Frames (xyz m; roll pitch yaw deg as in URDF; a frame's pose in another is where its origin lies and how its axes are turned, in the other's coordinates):
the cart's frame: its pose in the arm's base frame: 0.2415 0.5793 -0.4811 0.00 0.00 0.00
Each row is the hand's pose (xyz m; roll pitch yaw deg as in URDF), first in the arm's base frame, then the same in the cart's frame.
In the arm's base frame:
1: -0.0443 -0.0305 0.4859 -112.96 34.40 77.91
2: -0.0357 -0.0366 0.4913 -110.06 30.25 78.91
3: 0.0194 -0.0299 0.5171 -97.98 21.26 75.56
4: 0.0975 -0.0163 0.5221 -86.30 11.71 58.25
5: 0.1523 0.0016 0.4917 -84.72 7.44 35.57
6: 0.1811 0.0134 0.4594 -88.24 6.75 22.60
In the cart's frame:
1: -0.2858 -0.6098 0.9670 -112.96 34.40 77.91
2: -0.2772 -0.6159 0.9724 -110.06 30.25 78.91
3: -0.2221 -0.6092 0.9982 -97.98 21.26 75.56
4: -0.1440 -0.5956 1.0032 -86.30 11.71 58.25
5: -0.0892 -0.5777 0.9728 -84.72 7.44 35.57
6: -0.0604 -0.5659 0.9405 -88.24 6.75 22.60

